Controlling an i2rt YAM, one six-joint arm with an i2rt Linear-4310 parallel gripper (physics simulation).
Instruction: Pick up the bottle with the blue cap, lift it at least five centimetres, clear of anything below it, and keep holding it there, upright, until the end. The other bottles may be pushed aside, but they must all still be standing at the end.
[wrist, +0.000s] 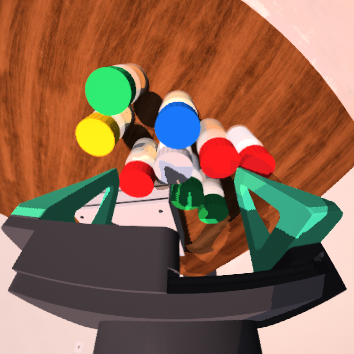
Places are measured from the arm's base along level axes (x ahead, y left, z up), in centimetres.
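Where they show: gripper, between the fingertips: (176, 174).
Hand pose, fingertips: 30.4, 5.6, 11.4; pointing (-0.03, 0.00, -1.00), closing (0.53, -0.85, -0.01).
Note:
Each offset is from my fingertips to the top centre of the thing, as dx, dy, dz. Level surfaces: height alone.
The bottle with the blue cap {+0.4, +0.3, -8.2} (177, 125) stands upright on the wooden table, near the middle of the wrist view. A white-capped bottle {-4.9, -2.4, -8.2} (173, 164) stands close beside it, on the side toward the gripper, and a red-capped bottle {-0.6, -7.2, -8.2} (219, 157) is close on its right. My gripper (176, 174) is wide open, with its two green fingers apart and nothing held between them. The blue-capped bottle appears beyond the line of the fingertips, between their directions. How high the fingers are above the bottles I cannot tell.
A bright green-capped bottle {+0.2, +9.2, -8.2} (108, 90) and a yellow-capped bottle {-6.0, +8.8, -8.2} (96, 136) stand to the left. Other red-capped bottles {-10.3, +1.0, -8.2} (137, 179) {+1.6, -12.6, -8.2} (258, 160) and dark green-capped bottles {-8.6, -7.2, -8.2} (187, 194) {-9.5, -13.4, -8.2} (213, 208) stand nearer the gripper. A pale base plate (135, 212) lies at the edge of the wooden table {dz -18.7} (210, 45).

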